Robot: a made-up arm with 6 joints. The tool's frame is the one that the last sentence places.
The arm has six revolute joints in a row. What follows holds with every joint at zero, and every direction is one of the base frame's.
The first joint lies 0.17 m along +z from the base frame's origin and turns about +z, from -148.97 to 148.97 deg.
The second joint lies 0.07 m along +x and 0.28 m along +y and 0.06 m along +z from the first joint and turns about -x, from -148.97 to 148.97 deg.
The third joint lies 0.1 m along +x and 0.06 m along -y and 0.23 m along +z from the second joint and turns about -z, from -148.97 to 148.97 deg.
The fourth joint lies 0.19 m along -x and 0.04 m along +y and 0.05 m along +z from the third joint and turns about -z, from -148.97 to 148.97 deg.
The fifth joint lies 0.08 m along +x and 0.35 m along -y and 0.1 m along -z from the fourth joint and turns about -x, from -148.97 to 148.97 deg.
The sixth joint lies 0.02 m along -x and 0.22 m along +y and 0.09 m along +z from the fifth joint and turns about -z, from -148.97 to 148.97 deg.
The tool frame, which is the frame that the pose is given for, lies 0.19 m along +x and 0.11 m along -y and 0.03 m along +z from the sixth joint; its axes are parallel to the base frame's.
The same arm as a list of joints. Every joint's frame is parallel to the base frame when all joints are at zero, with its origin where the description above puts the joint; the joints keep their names.
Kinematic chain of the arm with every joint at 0, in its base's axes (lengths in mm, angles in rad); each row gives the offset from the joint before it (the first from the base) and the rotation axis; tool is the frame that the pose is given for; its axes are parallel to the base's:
joint 1: xyz 0 0 170 axis +z
joint 2: xyz 70 280 60 axis -x
joint 3: xyz 100 -60 230 axis -z
joint 4: xyz -190 40 50 axis -z
joint 5: xyz 80 -350 -100 axis -x
joint 6: xyz -20 220 90 axis -z
tool: xyz 190 -110 30
Joint limits (rad, base to tool): -2.6..2.6 -2.6..2.6 -2.6..2.6 -2.6..2.6 -2.6..2.6 -2.6..2.6

